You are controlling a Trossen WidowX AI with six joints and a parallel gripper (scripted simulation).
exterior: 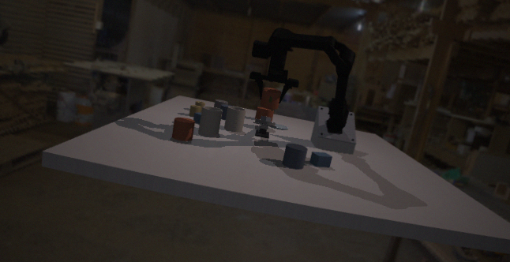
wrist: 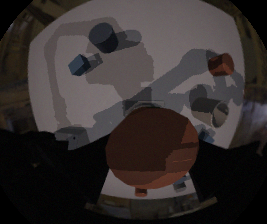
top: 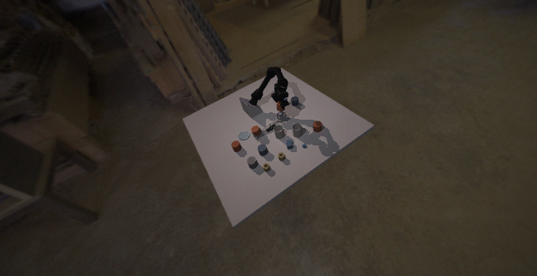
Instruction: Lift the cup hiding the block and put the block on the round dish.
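Right now the round blue-grey dish is 120 mm behind my gripper tip, 360 mm to the right of it and 160 mm below it. Also, from my gripper tip: dark balance 10 mm behind, 140 mm to the right, 140 mm below.
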